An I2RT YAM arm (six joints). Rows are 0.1 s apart.
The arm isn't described. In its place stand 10 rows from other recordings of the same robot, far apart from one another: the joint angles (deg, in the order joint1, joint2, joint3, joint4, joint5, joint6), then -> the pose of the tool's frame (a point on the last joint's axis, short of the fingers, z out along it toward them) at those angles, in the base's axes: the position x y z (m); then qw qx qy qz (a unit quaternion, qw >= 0).
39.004, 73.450, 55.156, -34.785, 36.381, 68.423 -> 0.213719 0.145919 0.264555 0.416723 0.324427 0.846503 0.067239
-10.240, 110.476, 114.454, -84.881, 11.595, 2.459 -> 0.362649 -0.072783 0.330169 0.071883 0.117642 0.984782 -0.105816
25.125, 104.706, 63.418, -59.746, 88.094, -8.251 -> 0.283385 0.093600 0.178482 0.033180 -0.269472 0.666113 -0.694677
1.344, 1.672, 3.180, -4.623, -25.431, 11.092 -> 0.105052 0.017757 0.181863 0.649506 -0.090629 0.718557 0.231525
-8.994, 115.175, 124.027, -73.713, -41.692, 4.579 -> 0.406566 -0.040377 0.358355 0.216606 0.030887 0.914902 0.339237
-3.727, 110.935, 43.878, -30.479, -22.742, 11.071 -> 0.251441 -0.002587 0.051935 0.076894 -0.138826 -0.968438 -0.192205
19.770, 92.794, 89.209, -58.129, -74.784, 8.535 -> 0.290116 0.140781 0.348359 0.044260 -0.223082 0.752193 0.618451
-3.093, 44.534, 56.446, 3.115, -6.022, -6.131 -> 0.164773 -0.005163 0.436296 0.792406 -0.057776 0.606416 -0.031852
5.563, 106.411, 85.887, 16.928, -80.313, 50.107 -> 0.419500 0.076118 0.332023 0.243179 -0.197378 0.682875 0.659990
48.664, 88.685, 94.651, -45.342, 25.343, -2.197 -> 0.231676 0.240306 0.395214 0.461532 -0.294034 0.836791 -0.017669
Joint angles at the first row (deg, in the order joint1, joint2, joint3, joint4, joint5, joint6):
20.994 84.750 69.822 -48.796 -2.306 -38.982
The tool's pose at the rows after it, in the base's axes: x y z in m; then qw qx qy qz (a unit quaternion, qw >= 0):
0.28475 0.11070 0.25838 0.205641 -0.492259 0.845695 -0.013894
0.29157 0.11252 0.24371 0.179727 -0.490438 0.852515 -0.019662
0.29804 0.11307 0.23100 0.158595 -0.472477 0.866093 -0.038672
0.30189 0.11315 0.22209 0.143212 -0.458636 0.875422 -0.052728
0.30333 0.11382 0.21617 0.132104 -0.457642 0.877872 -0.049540
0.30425 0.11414 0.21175 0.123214 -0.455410 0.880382 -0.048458
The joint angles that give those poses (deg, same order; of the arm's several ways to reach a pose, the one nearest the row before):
20.993 87.811 69.823 -48.315 -2.153 -38.960
20.994 90.717 69.821 -48.293 -0.951 -38.654
20.994 93.252 69.842 -47.899 1.956 -36.555
20.994 94.978 69.843 -47.769 4.054 -34.916
20.994 96.073 69.845 -48.010 3.880 -34.610
20.993 96.881 69.845 -48.249 3.923 -34.217

